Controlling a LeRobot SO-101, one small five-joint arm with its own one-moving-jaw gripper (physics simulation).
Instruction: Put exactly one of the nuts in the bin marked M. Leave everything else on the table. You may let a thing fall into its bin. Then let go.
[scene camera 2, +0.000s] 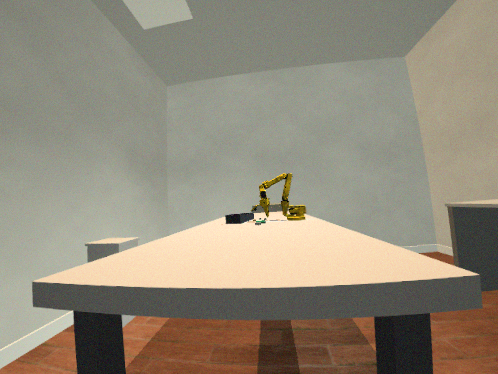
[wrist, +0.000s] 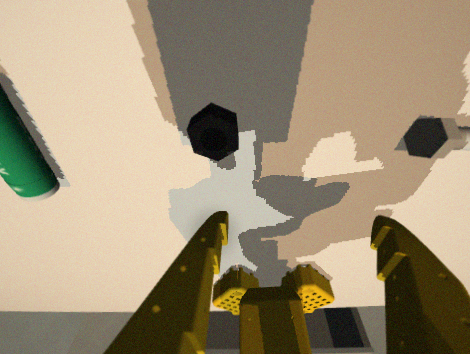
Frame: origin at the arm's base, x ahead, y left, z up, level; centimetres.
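Seen in the pictures: end effector, tool point: (scene camera 2: 267, 216) (wrist: 227, 223); arm's base, origin of the base link: (scene camera 2: 292, 219) (wrist: 269, 276).
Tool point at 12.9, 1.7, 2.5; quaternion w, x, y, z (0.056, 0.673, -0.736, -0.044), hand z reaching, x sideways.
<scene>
Pixels of each thing's top centre, then the offset from my tool point to it, as dx, dy, dz. "pt": a spot on its surface instead. Level surfaces: height alone.
- black hexagonal nut, middle of its top: (wrist: 213, 140) +2.5, +0.1, -1.6
- green battery, surface spot: (wrist: 25, 155) pt +2.9, +7.0, -1.5
- dark bolt with a hexagonal head, surface spot: (wrist: 426, 136) pt +1.7, -7.0, -1.7
- long table, its level: dz -2.4
A black hexagonal nut (wrist: 227, 122) lies on the table in the upper middle of the wrist view, its hole faintly visible. My gripper (wrist: 301, 218) (scene camera 2: 260, 212) is open and empty, with a wide gap between its jaws. In the wrist view the nut shows beyond the left jaw's tip, apart from both jaws. Dark bins (scene camera 2: 239, 218) stand left of the gripper in the scene view; no M can be read there. Nuts cannot be told apart among the tiny things in that view.
A green battery (wrist: 25, 155) lies at the left of the wrist view. A dark bolt with a hexagonal head (wrist: 426, 136) lies at the right, its shank running out of the picture. Small green and dark things (scene camera 2: 260, 221) lie right of the bins on the long table (scene camera 2: 250, 260).
</scene>
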